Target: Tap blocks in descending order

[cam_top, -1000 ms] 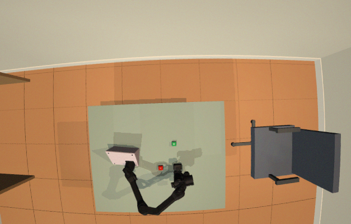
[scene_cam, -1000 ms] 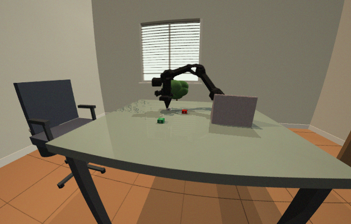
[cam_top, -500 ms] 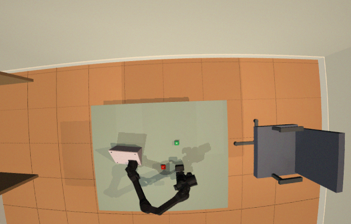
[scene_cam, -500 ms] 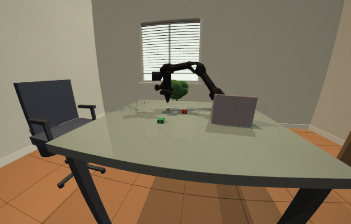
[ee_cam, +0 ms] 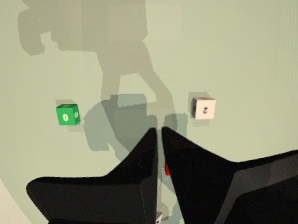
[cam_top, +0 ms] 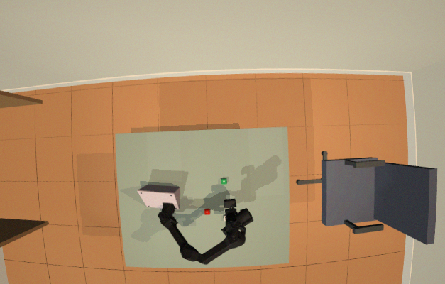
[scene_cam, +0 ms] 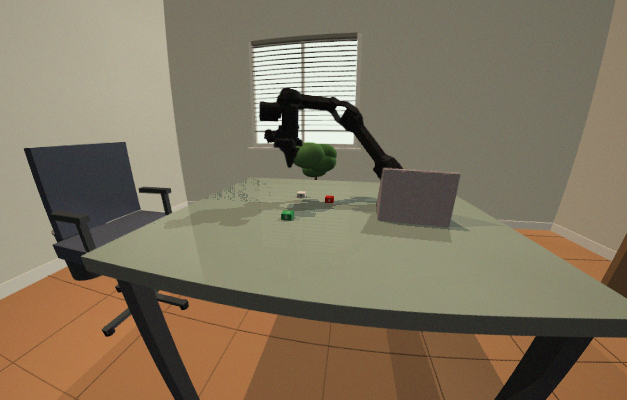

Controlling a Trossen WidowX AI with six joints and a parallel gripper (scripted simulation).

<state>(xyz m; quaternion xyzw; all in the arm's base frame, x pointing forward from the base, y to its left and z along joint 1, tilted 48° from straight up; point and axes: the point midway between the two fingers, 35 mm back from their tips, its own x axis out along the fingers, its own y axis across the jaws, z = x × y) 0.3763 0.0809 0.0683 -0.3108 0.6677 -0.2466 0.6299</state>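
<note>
Now: the green block 40 mm behind my gripper tip, 140 mm to the left of it and 120 mm below it. Round my gripper tip: white block: 20 mm behind, 90 mm to the right, 120 mm below; red block: 140 mm behind, 50 mm to the right, 120 mm below.
</note>
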